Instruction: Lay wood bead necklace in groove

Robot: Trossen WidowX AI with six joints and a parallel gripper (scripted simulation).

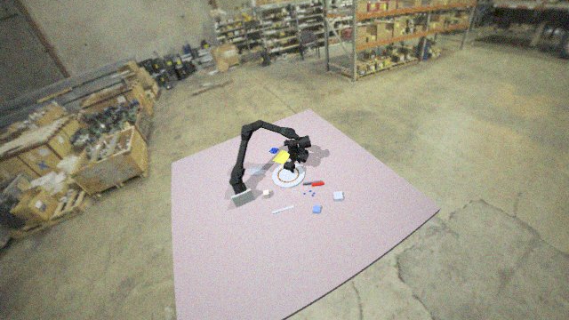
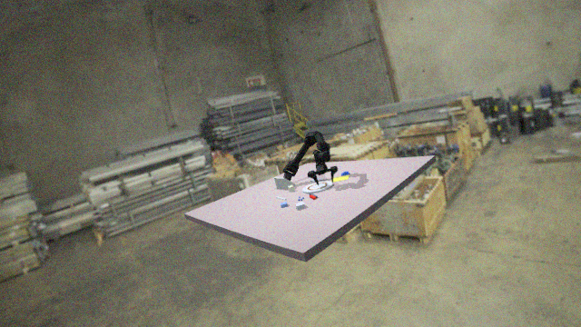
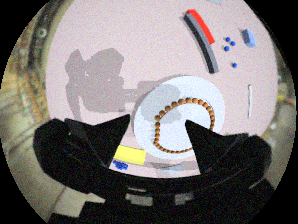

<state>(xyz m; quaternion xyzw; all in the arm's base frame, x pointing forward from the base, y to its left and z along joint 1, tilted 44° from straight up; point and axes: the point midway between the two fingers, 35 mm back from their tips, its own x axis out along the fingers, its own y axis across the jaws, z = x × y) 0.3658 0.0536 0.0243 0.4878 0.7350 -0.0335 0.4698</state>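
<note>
Now: gripper tip 40 mm past the yellow sheet, 160 mm to the right of it and 20 mm above it. The rest, counted from my gripper tip: cream cube (230 mm behind, 110 mm to the right); red-handled tool (50 mm ahead, 160 mm to the right, 20 mm below); grey plate (240 mm behind, 120 mm to the left, 20 mm below).
</note>
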